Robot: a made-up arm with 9 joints. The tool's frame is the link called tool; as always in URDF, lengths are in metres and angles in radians. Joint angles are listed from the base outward. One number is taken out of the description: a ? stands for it. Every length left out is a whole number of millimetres.
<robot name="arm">
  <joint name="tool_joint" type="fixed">
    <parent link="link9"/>
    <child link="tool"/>
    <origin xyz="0.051 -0.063 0" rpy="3.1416 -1.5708 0"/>
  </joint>
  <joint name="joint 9" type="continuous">
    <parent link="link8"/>
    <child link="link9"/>
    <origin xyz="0.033 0.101 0" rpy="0 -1.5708 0"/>
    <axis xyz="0 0 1"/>
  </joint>
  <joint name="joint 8" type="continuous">
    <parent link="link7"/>
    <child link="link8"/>
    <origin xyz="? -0.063 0" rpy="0 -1.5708 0"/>
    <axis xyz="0 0 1"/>
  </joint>
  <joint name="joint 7" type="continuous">
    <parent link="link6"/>
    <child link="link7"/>
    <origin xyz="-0.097 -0.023 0" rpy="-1.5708 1.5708 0"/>
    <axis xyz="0 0 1"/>
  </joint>
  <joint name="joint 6" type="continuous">
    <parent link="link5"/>
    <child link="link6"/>
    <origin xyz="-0.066 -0.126 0" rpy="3.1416 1.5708 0"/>
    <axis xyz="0 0 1"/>
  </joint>
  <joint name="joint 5" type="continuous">
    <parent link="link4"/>
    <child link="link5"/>
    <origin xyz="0.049 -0.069 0" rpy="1.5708 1.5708 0"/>
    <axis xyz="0 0 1"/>
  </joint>
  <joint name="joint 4" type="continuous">
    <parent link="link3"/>
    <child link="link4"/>
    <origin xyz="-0.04 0.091 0" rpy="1.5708 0 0"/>
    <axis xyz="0 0 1"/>
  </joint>
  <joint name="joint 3" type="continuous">
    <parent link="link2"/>
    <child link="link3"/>
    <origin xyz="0.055 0.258 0" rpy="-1.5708 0 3.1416"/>
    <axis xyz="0 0 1"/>
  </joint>
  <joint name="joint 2" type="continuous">
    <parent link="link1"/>
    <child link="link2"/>
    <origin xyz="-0.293 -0.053 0" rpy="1.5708 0 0"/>
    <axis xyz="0 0 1"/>
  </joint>
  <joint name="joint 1" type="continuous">
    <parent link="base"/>
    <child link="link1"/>
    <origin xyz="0 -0.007 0.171" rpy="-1.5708 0 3.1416"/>
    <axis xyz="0 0 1"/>
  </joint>
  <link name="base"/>
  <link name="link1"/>
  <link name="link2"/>
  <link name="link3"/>
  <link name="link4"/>
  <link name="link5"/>
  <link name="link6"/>
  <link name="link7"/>
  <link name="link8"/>
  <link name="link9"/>
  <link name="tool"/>
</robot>
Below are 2 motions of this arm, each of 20 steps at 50 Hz.
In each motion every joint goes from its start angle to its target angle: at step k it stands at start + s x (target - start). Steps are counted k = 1, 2, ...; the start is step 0. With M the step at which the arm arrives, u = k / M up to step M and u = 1 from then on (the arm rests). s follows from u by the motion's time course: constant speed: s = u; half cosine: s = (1 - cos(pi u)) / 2; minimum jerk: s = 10 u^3 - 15 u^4 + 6 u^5.
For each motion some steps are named. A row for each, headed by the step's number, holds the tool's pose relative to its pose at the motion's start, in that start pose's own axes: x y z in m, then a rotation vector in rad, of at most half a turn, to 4 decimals.
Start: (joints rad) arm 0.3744 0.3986 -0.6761 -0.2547 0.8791 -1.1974 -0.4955 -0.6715 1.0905
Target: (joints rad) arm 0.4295 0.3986 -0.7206 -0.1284 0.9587 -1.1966 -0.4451 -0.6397 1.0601
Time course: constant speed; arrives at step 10
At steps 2, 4, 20:
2: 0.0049 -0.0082 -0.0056 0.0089 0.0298 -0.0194
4: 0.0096 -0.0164 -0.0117 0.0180 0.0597 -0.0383
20: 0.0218 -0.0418 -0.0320 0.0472 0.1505 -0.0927

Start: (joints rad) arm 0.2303 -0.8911 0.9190 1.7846 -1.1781 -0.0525 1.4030 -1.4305 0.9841
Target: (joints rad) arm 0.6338 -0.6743 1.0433 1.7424 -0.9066 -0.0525 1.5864 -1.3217 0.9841
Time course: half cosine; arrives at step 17
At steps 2, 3, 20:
2: -0.0001 -0.0016 0.0010 -0.0007 -0.0146 0.0119
3: -0.0002 -0.0035 0.0023 -0.0017 -0.0323 0.0265
20: 0.0071 -0.0399 0.0407 -0.0608 -0.3945 0.3594

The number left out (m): 0.117
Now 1 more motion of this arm.
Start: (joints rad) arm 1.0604 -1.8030 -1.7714 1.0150 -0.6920 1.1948 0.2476 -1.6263 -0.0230
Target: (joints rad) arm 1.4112 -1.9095 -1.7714 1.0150 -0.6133 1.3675 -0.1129 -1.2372 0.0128
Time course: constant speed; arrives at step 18
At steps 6, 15, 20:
6: -0.0109 -0.0104 0.0160 0.0522 0.1744 0.0976
15: -0.0209 -0.0250 0.0390 0.1853 0.4237 0.2459
20: -0.0229 -0.0297 0.0460 0.2438 0.5019 0.2952

